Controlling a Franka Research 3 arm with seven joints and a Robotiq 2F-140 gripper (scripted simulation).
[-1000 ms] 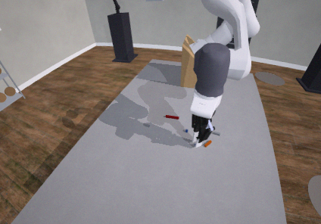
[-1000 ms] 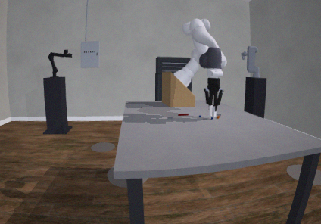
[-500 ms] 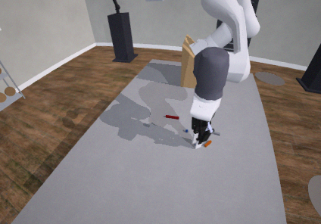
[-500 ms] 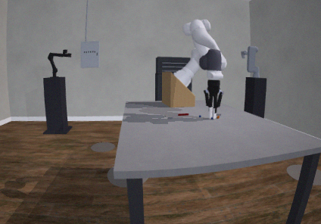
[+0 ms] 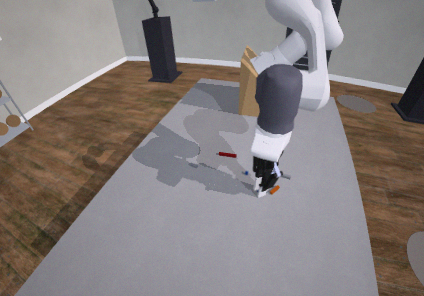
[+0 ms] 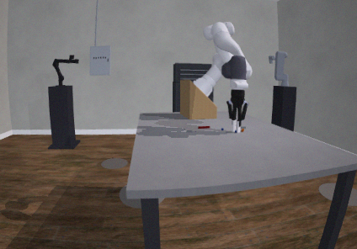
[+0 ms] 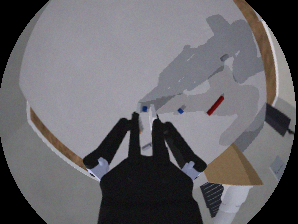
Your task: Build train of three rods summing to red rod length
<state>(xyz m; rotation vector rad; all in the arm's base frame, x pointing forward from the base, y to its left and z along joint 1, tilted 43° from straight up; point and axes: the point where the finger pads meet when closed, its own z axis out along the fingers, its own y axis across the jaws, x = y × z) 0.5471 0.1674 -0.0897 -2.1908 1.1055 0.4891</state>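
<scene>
Right now my hand is 14 cm past the red rod, 14 cm to the left of it and 3 cm above it. The rest, counted from my hand: orange rod (2 cm behind, 5 cm to the left, 3 cm below).
</scene>
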